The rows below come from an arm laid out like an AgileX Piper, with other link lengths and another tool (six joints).
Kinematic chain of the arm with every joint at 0, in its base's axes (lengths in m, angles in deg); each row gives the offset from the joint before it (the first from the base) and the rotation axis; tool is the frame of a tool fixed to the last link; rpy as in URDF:
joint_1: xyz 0 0 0.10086 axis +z
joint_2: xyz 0 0 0 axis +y
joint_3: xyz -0.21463 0 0.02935 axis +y
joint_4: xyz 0.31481 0 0.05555 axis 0.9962 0 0.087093
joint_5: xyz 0 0 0 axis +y
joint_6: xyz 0.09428 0 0.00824 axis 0.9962 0 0.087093
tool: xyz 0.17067 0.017 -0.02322 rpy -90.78 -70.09 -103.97
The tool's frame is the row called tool.
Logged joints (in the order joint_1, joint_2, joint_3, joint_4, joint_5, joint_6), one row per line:
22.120 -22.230 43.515 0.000 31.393 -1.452
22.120 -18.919 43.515 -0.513 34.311 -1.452
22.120 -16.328 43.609 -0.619 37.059 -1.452
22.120 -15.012 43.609 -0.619 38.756 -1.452
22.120 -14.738 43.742 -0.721 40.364 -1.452
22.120 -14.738 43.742 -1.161 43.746 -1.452
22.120 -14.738 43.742 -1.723 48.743 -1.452
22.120 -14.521 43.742 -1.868 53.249 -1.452
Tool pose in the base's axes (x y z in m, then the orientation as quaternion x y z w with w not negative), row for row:
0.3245 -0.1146 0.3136 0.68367 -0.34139 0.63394 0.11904
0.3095 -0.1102 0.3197 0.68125 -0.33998 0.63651 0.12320
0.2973 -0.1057 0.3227 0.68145 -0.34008 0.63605 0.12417
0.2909 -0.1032 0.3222 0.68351 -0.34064 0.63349 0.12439
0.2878 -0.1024 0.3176 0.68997 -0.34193 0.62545 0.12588
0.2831 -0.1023 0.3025 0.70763 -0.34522 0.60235 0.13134
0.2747 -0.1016 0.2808 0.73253 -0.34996 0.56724 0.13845
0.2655 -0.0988 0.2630 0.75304 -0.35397 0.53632 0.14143
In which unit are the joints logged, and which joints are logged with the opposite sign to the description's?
The joints are logged in degrees. Opposite sign: joint_1, joint_2, joint_3.
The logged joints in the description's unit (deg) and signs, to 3 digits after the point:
-22.120 22.230 -43.515 0.000 31.393 -1.452
-22.120 18.919 -43.515 -0.513 34.311 -1.452
-22.120 16.328 -43.609 -0.619 37.059 -1.452
-22.120 15.012 -43.609 -0.619 38.756 -1.452
-22.120 14.738 -43.742 -0.721 40.364 -1.452
-22.120 14.738 -43.742 -1.161 43.746 -1.452
-22.120 14.738 -43.742 -1.723 48.743 -1.452
-22.120 14.521 -43.742 -1.868 53.249 -1.452

